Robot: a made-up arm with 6 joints. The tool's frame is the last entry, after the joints.
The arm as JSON. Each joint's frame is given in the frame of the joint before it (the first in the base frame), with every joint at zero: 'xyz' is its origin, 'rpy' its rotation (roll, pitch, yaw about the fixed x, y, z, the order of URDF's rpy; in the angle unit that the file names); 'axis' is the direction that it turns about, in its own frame. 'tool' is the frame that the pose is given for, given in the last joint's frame.
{
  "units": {
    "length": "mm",
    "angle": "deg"
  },
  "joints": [
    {
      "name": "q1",
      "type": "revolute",
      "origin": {
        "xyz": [
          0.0,
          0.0,
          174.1
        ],
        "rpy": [
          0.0,
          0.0,
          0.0
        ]
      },
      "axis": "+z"
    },
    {
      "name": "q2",
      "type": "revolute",
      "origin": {
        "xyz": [
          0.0,
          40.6,
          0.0
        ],
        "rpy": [
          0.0,
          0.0,
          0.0
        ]
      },
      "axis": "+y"
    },
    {
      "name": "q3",
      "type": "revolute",
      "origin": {
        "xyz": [
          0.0,
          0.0,
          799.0
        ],
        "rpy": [
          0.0,
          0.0,
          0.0
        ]
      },
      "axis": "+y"
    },
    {
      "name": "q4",
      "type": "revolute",
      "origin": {
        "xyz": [
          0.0,
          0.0,
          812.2
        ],
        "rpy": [
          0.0,
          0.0,
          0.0
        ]
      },
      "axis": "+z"
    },
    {
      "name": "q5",
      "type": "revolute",
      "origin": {
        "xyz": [
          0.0,
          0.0,
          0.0
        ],
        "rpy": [
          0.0,
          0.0,
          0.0
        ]
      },
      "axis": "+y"
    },
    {
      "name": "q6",
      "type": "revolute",
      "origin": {
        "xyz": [
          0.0,
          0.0,
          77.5
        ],
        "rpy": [
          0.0,
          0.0,
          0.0
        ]
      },
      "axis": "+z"
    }
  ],
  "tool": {
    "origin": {
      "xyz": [
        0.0,
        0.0,
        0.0
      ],
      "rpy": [
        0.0,
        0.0,
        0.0
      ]
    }
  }
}
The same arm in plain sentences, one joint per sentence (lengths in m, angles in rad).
The arm has six revolute joints in a row. What follows holds with every joint at zero, and every direction is one of the base frame's.
The first joint is mounted 0.1741 m along +z from the base frame's origin and turns about +z.
The second joint is mounted 0.0406 m along +y from the first joint and turns about +y.
The third joint is mounted 0.799 m along +z from the second joint and turns about +y.
The fourth joint is mounted 0.8122 m along +z from the third joint and turns about +z.
The fifth joint is mounted at the same point as the fourth joint and turns about +y.
The sixth joint is mounted 0.0775 m along +z from the fifth joint and turns about +z.
The tool frame, which is the frame that the pose is given for, is mounted at the same point as the sixth joint; its axes are parallel to the base frame's.

